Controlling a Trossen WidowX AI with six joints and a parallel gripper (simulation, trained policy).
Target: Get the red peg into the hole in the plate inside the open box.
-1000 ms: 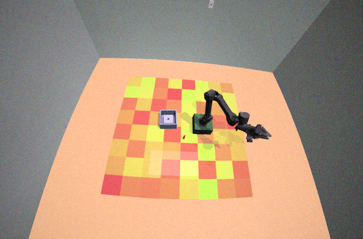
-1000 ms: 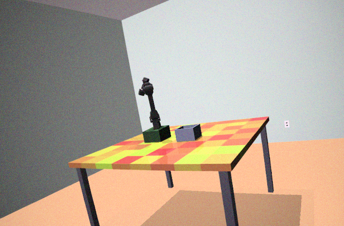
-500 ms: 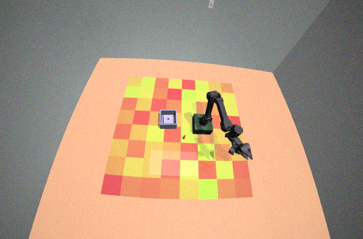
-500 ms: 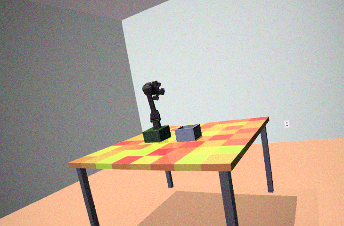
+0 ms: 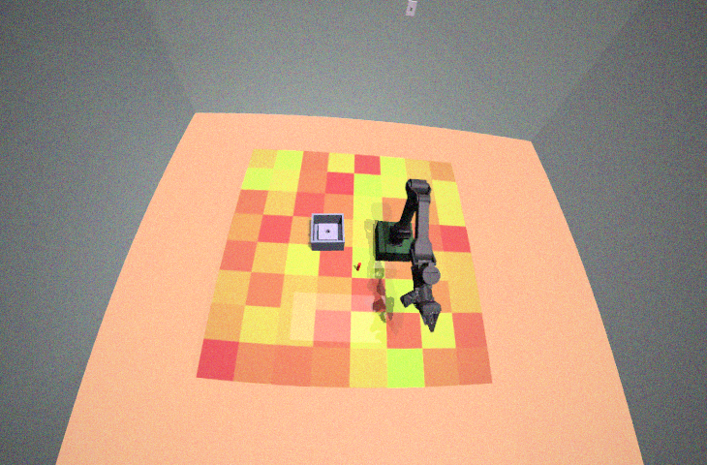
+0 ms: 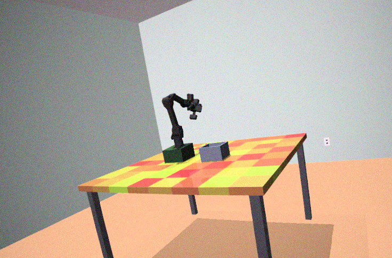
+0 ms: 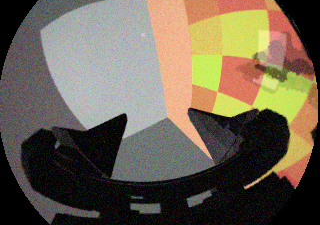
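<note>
Now: the red peg 240 mm ahead of my gripper tip, 300 mm to the right of it and 290 mm below it. The rest, counted from my gripper tip: pale plate 420 mm ahead, 450 mm to the right, 290 mm below; then grey box 420 mm ahead, 450 mm to the right, 310 mm below.
</note>
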